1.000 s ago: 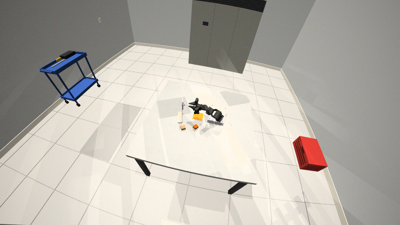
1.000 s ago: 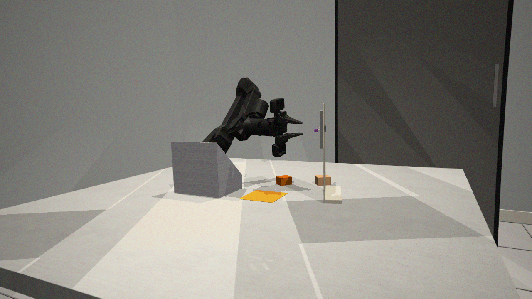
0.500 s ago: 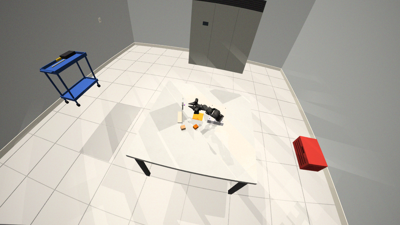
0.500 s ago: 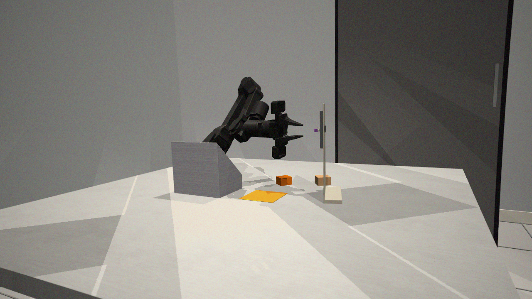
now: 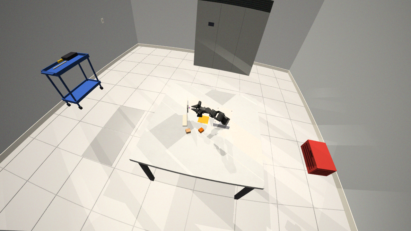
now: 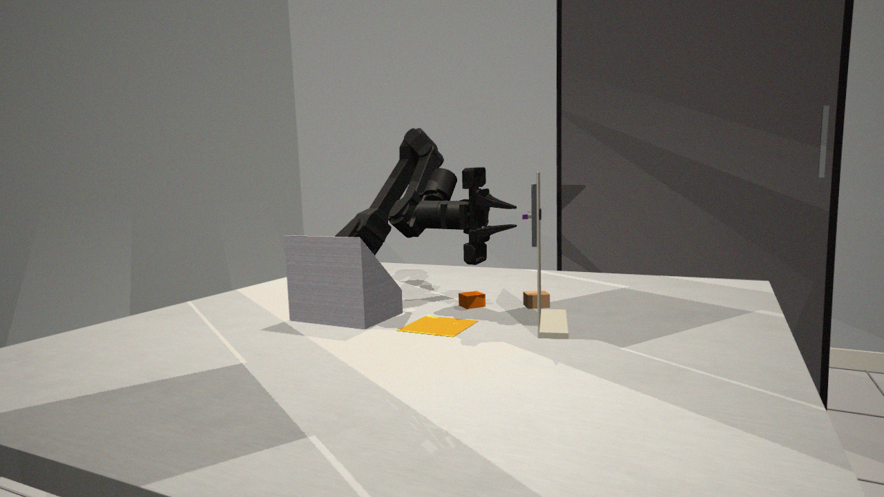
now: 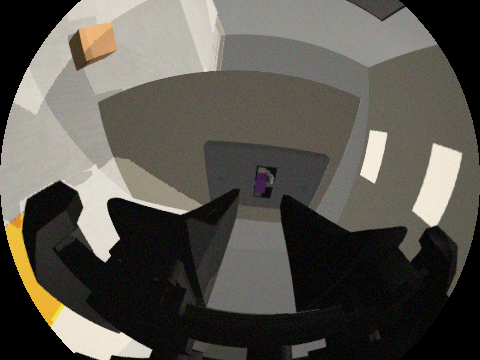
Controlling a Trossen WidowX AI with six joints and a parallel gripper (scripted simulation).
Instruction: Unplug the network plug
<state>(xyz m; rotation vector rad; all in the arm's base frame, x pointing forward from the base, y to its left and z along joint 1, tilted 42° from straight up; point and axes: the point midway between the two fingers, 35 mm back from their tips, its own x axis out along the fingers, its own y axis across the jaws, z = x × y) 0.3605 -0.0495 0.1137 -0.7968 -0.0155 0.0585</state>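
Now: gripper tip 3 cm short of the network plug and 1 cm to the right of it. Also, from my gripper tip: tan cube 2 cm behind, 16 cm to the left, 20 cm below; then orange marked square 14 cm behind, 6 cm to the right, 21 cm below; then upright panel 5 cm ahead, 1 cm to the left, 8 cm below.
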